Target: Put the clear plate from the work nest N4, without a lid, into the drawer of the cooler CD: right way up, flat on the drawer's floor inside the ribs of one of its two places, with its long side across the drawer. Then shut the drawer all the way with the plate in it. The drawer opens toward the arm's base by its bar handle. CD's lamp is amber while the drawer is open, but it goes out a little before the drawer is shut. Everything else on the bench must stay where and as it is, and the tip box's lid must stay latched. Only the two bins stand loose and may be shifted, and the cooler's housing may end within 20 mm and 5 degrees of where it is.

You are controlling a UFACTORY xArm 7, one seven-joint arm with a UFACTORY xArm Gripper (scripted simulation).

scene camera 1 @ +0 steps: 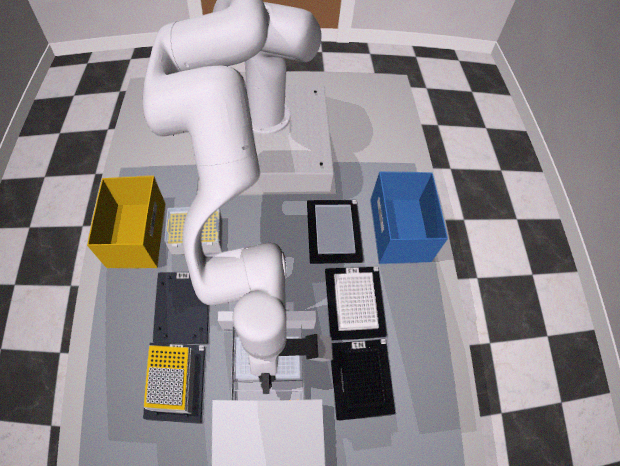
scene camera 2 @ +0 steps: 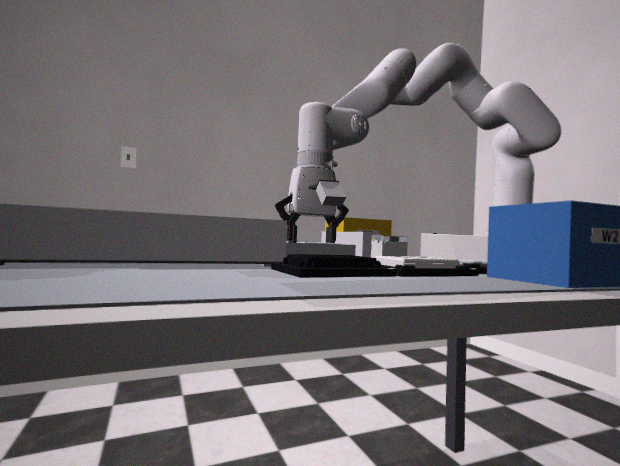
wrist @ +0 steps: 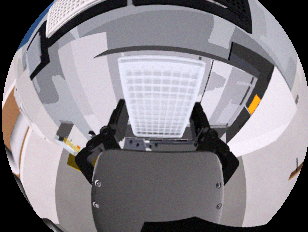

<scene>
The pictures show: my gripper, a clear plate, a white cooler CD, a white plate, a black plate, a blue bin, a yellow bin and a dark nest N4.
My gripper shows as well in scene camera 1 and in the wrist view.
</scene>
